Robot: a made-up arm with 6 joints.
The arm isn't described. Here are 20 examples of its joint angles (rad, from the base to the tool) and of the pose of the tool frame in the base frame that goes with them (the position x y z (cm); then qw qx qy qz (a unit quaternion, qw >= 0)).
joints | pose
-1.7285 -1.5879 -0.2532 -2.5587 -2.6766 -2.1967 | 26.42 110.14 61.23 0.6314 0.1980 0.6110 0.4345
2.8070 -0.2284 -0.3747 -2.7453 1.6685 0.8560 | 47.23 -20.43 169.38 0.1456 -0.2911 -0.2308 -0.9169
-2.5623 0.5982 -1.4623 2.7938 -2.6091 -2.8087 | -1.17 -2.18 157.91 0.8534 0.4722 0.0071 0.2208
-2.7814 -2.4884 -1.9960 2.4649 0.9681 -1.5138 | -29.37 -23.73 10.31 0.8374 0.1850 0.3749 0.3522
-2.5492 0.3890 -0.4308 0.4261 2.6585 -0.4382 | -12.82 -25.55 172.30 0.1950 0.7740 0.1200 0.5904
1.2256 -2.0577 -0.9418 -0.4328 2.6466 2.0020 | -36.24 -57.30 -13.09 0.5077 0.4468 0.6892 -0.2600
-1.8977 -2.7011 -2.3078 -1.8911 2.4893 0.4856 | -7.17 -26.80 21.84 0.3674 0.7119 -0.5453 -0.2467
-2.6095 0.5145 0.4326 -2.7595 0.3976 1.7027 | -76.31 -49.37 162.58 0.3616 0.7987 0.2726 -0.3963
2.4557 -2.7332 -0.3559 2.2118 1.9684 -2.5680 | 2.47 -23.37 -46.14 0.8778 0.4294 0.2117 0.0162
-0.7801 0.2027 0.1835 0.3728 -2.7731 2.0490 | 21.33 -10.21 175.42 0.2345 0.8523 -0.3138 0.3465
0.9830 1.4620 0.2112 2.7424 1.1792 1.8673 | 58.37 110.55 75.59 0.4383 -0.5727 0.6641 0.1973
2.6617 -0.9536 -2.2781 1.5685 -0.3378 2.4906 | 30.14 -24.70 24.19 0.1721 -0.6572 0.0622 -0.7312
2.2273 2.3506 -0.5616 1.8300 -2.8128 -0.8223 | -61.30 73.22 13.43 0.2783 0.1072 0.5289 0.7945
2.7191 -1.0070 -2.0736 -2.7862 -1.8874 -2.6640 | 58.19 -40.01 36.37 0.0442 -0.4110 -0.7446 0.5241
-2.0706 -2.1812 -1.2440 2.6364 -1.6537 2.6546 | 17.11 37.12 -35.34 0.5472 -0.4539 0.3538 -0.6077
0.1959 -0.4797 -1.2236 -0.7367 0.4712 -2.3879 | -104.52 -11.50 117.79 0.7004 0.6593 0.2525 0.1048
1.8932 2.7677 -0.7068 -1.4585 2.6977 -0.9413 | -31.41 58.10 -20.01 0.0709 -0.4035 -0.6910 0.5956
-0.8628 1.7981 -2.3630 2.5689 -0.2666 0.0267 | 13.95 -13.64 117.74 0.1384 0.8014 0.0023 -0.5819
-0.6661 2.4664 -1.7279 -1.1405 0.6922 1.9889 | 72.63 -54.55 66.04 0.6281 -0.0597 0.2404 0.7376
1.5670 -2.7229 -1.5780 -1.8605 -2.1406 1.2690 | -24.57 25.32 -21.33 0.7348 0.6038 0.1942 0.2402
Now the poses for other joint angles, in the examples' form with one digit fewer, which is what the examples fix.
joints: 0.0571 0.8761 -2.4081 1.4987 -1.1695 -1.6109
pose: -26.7 -4.4 103.1 0.618 -0.537 -0.400 0.413
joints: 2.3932 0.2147 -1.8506 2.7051 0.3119 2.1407
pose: 36.6 -48.7 115.7 0.430 0.133 -0.120 0.885
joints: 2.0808 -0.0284 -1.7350 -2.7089 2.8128 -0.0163
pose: 17.8 -49.0 118.5 0.681 -0.466 0.264 -0.499
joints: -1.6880 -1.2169 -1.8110 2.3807 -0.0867 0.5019
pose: 10.7 63.2 10.1 0.711 0.116 -0.693 -0.014
